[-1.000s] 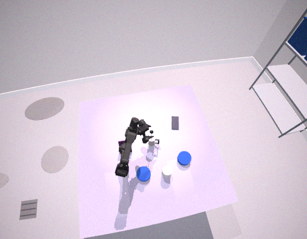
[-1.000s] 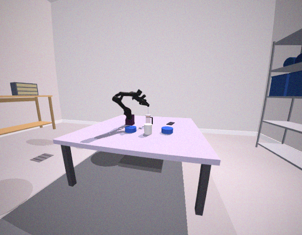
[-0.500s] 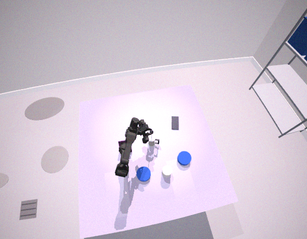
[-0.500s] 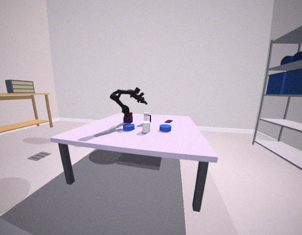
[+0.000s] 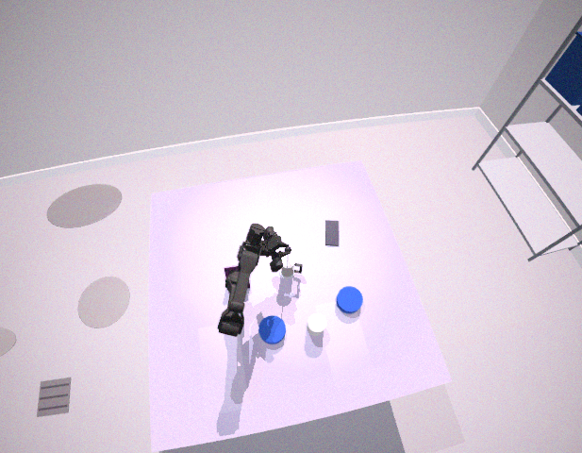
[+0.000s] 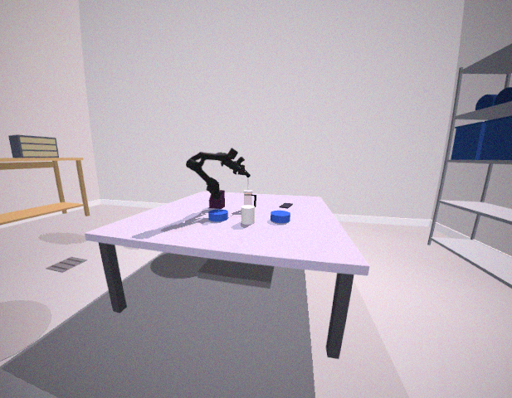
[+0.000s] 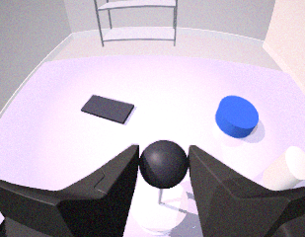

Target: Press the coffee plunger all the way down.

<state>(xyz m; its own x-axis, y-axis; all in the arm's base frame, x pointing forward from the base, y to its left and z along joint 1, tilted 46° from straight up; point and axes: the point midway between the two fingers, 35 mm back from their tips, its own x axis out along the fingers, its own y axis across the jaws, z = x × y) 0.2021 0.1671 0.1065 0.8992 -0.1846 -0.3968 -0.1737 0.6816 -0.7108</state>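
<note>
Now: gripper tip 130 mm above the coffee press, 10 mm to the left of it and 10 mm short of it. The rest, counted from my gripper tip: white mug 280 mm to the right, 210 mm below, 100 mm ahead; then dark flat slab 250 mm below, 250 mm ahead, 200 mm to the left.
</note>
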